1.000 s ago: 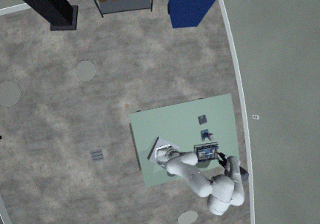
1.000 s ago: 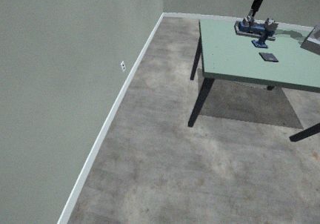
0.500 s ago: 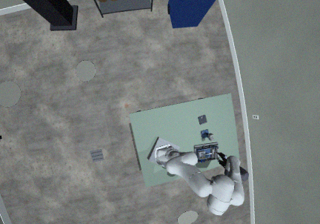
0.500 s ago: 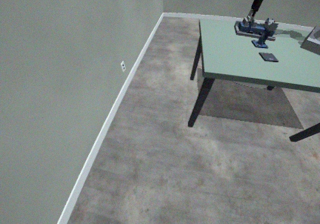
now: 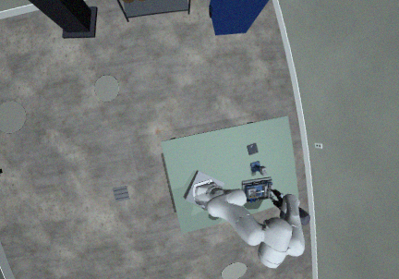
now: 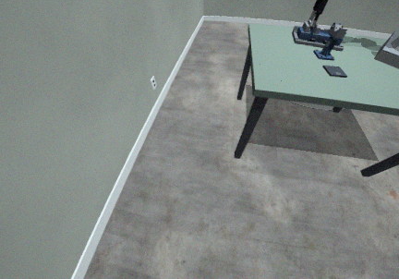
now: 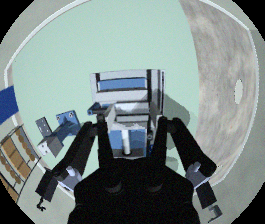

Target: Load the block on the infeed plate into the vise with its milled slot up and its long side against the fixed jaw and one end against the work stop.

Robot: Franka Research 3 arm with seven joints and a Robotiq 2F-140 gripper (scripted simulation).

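My gripper is now 2 cm above the part. The rest, counted from my hand: vise: 7 cm behind, 2 cm to the left, 8 cm below.
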